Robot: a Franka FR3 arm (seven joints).
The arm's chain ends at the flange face. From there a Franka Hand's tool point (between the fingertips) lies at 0.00 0.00 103.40 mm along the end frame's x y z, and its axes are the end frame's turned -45 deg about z.
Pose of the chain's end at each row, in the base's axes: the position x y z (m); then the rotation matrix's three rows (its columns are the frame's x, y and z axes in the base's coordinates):
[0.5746, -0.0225, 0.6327], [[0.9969, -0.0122, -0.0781], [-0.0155, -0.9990, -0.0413], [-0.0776, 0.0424, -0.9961]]
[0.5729, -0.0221, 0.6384], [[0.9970, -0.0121, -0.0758], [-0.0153, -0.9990, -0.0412], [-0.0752, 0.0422, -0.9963]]
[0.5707, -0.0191, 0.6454], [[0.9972, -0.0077, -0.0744], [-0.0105, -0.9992, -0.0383], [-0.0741, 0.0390, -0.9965]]
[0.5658, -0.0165, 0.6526], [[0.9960, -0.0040, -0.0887], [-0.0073, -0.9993, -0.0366], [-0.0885, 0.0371, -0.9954]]
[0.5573, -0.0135, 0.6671], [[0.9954, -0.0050, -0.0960], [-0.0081, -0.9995, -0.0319], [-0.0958, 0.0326, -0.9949]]
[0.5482, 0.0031, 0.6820], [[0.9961, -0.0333, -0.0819], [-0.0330, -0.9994, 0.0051], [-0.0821, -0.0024, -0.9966]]
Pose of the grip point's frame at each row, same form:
[0.5665, -0.0268, 0.5297], [[0.7135, 0.6963, -0.0781], [0.6954, -0.7174, -0.0413], [-0.0849, -0.0249, -0.9961]]
[0.5651, -0.0264, 0.5354], [[0.7135, 0.6964, -0.0758], [0.6956, -0.7172, -0.0412], [-0.0830, -0.0233, -0.9963]]
[0.5630, -0.0231, 0.5424], [[0.7106, 0.6997, -0.0744], [0.6991, -0.7140, -0.0383], [-0.0800, -0.0248, -0.9965]]
[0.5566, -0.0203, 0.5497], [[0.7071, 0.7014, -0.0887], [0.7014, -0.7118, -0.0366], [-0.0888, -0.0363, -0.9954]]
[0.5474, -0.0168, 0.5642], [[0.7074, 0.7003, -0.0960], [0.7010, -0.7125, -0.0319], [-0.0908, -0.0447, -0.9949]]
[0.5397, 0.0036, 0.5790], [[0.7279, 0.6808, -0.0819], [0.6833, -0.7300, 0.0051], [-0.0564, -0.0598, -0.9966]]

